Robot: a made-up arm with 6 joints. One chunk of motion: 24 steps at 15 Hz.
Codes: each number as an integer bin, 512 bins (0 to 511) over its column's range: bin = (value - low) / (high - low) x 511, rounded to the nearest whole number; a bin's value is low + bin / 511 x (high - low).
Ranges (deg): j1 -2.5..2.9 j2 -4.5..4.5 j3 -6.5..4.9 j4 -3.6..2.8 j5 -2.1..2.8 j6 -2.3..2
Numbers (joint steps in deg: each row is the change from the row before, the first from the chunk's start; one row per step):
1: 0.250 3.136 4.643 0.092 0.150 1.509
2: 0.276 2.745 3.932 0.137 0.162 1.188
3: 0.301 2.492 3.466 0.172 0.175 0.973
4: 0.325 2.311 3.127 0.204 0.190 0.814
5: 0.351 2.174 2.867 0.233 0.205 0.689
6: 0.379 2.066 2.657 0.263 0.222 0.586
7: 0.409 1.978 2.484 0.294 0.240 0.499
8: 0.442 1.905 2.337 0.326 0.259 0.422
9: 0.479 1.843 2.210 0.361 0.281 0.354
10: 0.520 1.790 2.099 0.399 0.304 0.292
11: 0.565 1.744 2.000 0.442 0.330 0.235
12: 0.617 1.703 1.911 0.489 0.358 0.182
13: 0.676 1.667 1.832 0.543 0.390 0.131
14: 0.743 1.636 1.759 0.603 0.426 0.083
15: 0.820 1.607 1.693 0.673 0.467 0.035
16: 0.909 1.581 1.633 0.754 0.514 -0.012
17: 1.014 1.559 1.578 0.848 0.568 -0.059
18: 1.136 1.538 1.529 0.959 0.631 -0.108
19: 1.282 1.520 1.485 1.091 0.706 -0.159
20: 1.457 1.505 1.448 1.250 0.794 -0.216
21: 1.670 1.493 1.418 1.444 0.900 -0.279
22: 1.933 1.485 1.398 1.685 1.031 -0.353
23: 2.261 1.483 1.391 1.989 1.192 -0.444
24: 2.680 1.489 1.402 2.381 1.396 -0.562
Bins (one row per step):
1: 260 434 499 295 235 453
2: 263 411 468 298 236 415
3: 265 397 447 301 237 389
4: 267 387 432 304 239 370
5: 270 379 420 306 240 355
6: 272 373 410 308 242 343
7: 275 368 403 311 244 333
8: 278 364 396 313 246 323
9: 282 360 390 316 248 315
10: 286 357 385 319 251 308
11: 290 355 381 323 253 301
12: 295 352 377 326 256 295
13: 301 350 373 331 260 289
14: 307 348 370 336 263 283
15: 314 347 367 341 268 277
16: 323 345 365 348 273 272
17: 333 344 362 355 278 266
18: 344 343 360 364 285 260
19: 358 342 358 375 293 254
20: 374 341 356 387 302 248
21: 395 340 355 403 313 240
22: 419 340 354 422 327 231
23: 451 340 354 446 343 221
24: 490 340 354 478 365 207

